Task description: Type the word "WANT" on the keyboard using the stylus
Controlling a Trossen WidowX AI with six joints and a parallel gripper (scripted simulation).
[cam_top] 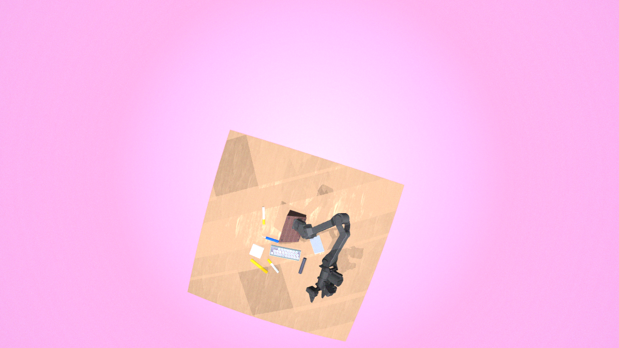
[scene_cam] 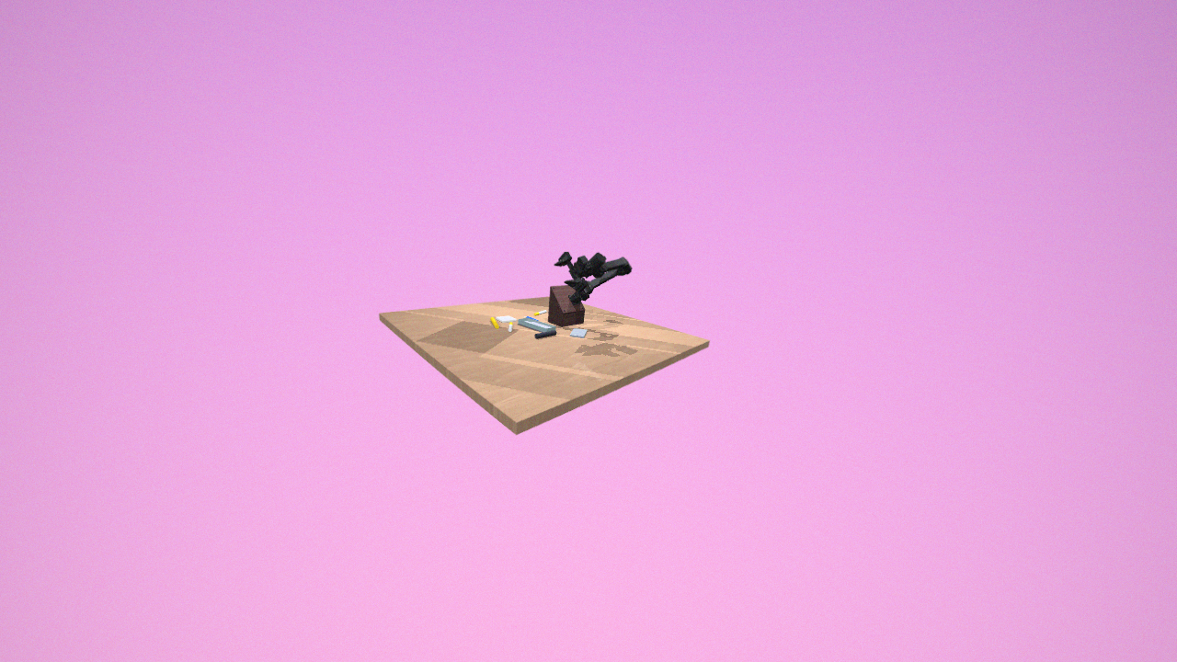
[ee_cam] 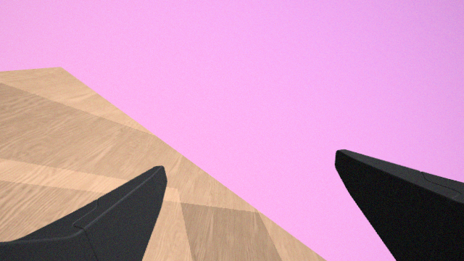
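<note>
The blue stylus lies 180 mm behind my gripper tip, 390 mm to the right of it and 320 mm below it. Also, from my gripper tip: white pad 60 mm behind, 450 mm to the right, 320 mm below; then dark pen 50 mm behind, 110 mm to the right, 310 mm below; then grey card 220 mm behind, 50 mm to the right, 320 mm below.
</note>
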